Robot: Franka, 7 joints.
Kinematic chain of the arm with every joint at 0, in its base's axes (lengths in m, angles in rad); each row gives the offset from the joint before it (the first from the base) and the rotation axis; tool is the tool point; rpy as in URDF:
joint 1: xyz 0 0 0.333 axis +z
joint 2: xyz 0 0 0 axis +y
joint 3: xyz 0 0 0.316 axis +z
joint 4: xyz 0.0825 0 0 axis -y
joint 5: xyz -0.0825 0 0.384 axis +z
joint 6: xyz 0 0 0 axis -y
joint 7: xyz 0.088 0 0 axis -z
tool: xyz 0 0 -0.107 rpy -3.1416 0 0
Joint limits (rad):
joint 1: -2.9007..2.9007
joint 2: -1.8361..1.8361
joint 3: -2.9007..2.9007
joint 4: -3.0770..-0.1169
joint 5: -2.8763..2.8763
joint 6: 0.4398..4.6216
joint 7: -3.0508..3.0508
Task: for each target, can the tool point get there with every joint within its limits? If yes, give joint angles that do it. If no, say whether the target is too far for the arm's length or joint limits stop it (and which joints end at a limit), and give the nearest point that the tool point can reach.
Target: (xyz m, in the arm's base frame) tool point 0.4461 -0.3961 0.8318
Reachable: yes | joints -0.6071 0.6067 -0.9508 -0.5187 -1.1794 3.7556 -1.8331
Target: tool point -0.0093 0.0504 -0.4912
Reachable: no: joint limits stop it (at a limit: joint 2) | nearest point -0.0195 0.1057 -0.3308 | short by 0.170 m
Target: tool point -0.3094 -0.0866 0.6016
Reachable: yes | joints -2.0389 -0.9688 -0.3214 -2.6143 1.3941 3.4724 -0.4204
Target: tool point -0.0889 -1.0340 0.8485
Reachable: no: too far | nearest point -0.0658 -0.7655 0.7146 | short by 0.301 m
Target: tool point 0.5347 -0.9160 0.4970
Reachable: no: too far | nearest point 0.4274 -0.7322 0.4641 | short by 0.215 m
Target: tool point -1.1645 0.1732 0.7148
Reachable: no: too far | nearest point -0.8072 0.1201 0.5976 | short by 0.380 m
